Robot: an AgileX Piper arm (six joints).
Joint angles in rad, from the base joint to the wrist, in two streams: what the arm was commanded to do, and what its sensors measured. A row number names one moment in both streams.
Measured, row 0:
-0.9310 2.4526 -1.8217 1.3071 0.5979 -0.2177
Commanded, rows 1 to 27:
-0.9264 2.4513 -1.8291 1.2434 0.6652 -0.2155
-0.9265 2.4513 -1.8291 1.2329 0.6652 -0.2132
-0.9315 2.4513 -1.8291 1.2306 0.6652 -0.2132
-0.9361 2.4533 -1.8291 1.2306 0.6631 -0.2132
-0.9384 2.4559 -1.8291 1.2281 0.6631 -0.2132
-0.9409 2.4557 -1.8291 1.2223 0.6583 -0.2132
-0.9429 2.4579 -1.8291 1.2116 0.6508 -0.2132
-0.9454 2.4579 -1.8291 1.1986 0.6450 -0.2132
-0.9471 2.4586 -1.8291 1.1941 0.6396 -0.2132
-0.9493 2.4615 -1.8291 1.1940 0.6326 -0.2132
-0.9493 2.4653 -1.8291 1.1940 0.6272 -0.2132
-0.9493 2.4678 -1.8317 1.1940 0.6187 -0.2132
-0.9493 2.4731 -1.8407 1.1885 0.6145 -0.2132
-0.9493 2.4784 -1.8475 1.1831 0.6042 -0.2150
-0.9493 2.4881 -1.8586 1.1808 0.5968 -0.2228
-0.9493 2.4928 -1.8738 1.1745 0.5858 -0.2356
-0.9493 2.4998 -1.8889 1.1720 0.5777 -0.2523
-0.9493 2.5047 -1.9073 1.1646 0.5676 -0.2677
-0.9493 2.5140 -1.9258 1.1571 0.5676 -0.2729
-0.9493 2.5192 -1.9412 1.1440 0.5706 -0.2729
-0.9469 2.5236 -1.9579 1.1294 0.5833 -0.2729
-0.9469 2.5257 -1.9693 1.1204 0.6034 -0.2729
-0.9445 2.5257 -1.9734 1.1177 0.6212 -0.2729
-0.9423 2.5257 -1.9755 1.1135 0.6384 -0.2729
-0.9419 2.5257 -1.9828 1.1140 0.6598 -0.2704
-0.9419 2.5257 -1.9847 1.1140 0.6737 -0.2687
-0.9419 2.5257 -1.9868 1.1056 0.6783 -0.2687
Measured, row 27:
-0.9476 2.5272 -1.9687 1.1300 0.6208 -0.2572
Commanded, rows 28 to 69:
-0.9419 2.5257 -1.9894 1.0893 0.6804 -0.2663
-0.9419 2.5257 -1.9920 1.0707 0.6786 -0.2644
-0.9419 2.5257 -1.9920 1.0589 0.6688 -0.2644
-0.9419 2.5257 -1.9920 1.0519 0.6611 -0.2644
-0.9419 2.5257 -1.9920 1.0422 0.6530 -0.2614
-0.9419 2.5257 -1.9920 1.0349 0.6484 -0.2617
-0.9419 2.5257 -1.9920 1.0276 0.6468 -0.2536
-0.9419 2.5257 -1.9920 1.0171 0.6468 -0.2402
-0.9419 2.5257 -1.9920 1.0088 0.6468 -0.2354
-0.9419 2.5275 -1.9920 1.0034 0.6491 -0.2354
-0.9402 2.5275 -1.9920 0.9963 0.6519 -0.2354
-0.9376 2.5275 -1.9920 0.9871 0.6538 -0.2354
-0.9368 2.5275 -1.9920 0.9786 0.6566 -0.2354
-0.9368 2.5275 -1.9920 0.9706 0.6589 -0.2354
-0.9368 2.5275 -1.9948 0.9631 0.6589 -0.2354
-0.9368 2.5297 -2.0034 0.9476 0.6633 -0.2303
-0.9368 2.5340 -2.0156 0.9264 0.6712 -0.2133
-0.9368 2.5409 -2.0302 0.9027 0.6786 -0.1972
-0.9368 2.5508 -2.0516 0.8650 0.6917 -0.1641
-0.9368 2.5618 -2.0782 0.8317 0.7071 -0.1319
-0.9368 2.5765 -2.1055 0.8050 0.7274 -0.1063
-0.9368 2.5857 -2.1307 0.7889 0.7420 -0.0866
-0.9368 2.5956 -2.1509 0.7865 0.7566 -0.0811
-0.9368 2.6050 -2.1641 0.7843 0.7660 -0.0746
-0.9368 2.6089 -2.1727 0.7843 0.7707 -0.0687
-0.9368 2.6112 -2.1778 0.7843 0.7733 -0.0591
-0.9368 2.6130 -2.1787 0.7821 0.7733 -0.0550
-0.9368 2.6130 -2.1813 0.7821 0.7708 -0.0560
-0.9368 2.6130 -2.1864 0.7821 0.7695 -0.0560
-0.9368 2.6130 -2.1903 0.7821 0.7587 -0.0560
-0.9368 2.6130 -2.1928 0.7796 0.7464 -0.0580
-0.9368 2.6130 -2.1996 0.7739 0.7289 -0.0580
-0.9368 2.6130 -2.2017 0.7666 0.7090 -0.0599
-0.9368 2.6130 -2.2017 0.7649 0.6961 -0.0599
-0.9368 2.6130 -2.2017 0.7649 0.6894 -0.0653
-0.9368 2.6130 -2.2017 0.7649 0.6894 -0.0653
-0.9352 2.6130 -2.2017 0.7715 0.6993 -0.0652
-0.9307 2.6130 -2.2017 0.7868 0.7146 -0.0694
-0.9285 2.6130 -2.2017 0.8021 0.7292 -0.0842
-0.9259 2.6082 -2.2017 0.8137 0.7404 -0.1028
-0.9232 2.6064 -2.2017 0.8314 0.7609 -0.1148
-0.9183 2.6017 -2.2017 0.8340 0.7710 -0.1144
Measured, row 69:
-0.9340 2.6183 -2.1942 0.7927 0.7199 -0.0746
